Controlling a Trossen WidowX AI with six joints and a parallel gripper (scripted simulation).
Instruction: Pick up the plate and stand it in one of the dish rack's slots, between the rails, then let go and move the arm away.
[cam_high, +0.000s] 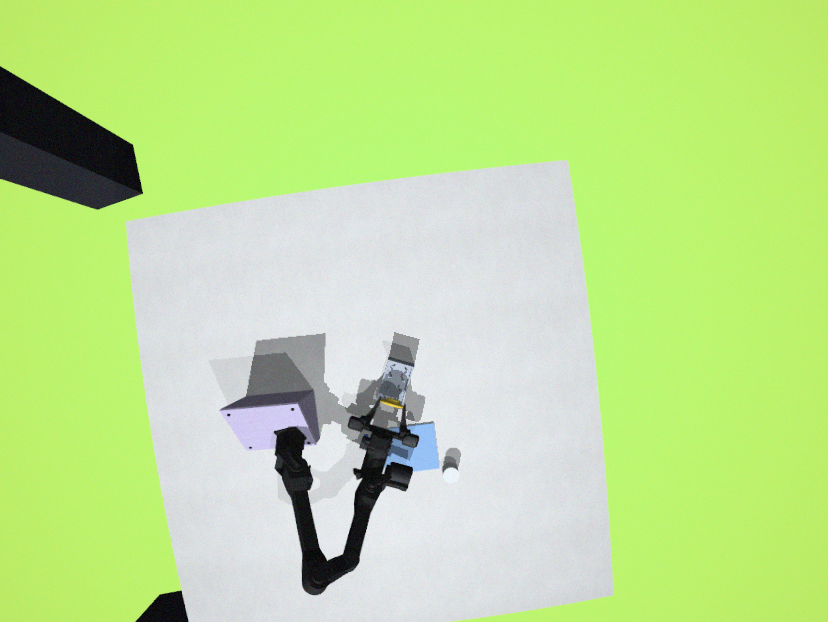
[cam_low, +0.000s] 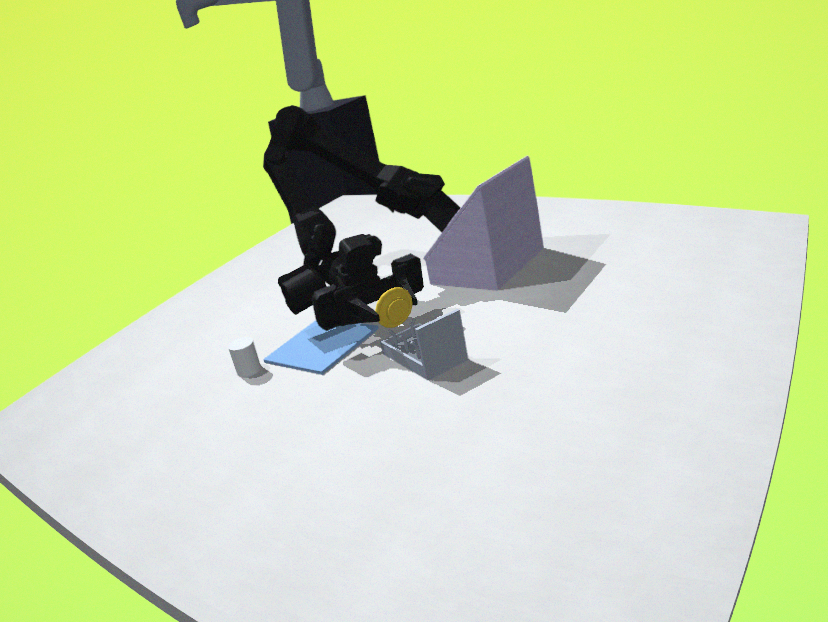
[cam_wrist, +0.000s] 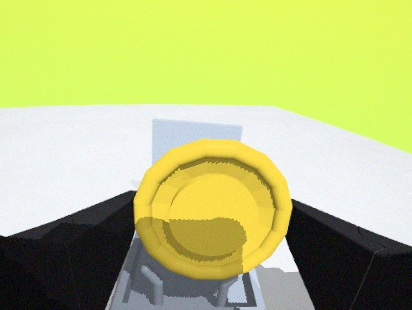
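My gripper tip is now 2 cm short of the grey dish rack, 4 cm to the right of it and 4 cm above it. Round my gripper tip: blue spoon 11 cm behind, 13 cm to the right, 6 cm below; yellow plate 1 cm to the right; blue mat 16 cm to the right, 7 cm below.
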